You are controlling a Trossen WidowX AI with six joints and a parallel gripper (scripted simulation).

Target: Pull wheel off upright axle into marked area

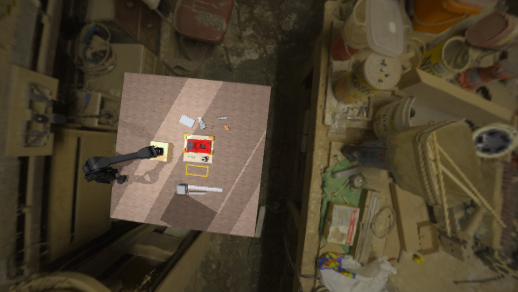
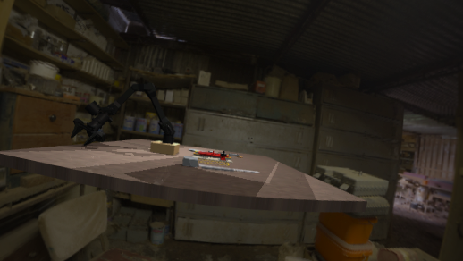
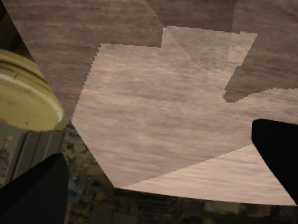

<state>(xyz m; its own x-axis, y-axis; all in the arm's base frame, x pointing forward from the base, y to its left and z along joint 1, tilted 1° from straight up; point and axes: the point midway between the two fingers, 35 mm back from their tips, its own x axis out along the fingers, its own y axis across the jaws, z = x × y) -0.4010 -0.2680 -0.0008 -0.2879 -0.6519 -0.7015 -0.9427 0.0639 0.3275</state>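
My gripper tip is now 580 mm short of the grey block, 30 mm to the left of it and 10 mm above it. From my gripper tip the other things lie so: grey metal rod (770 mm ahead, 20 mm to the right, 30 mm below).
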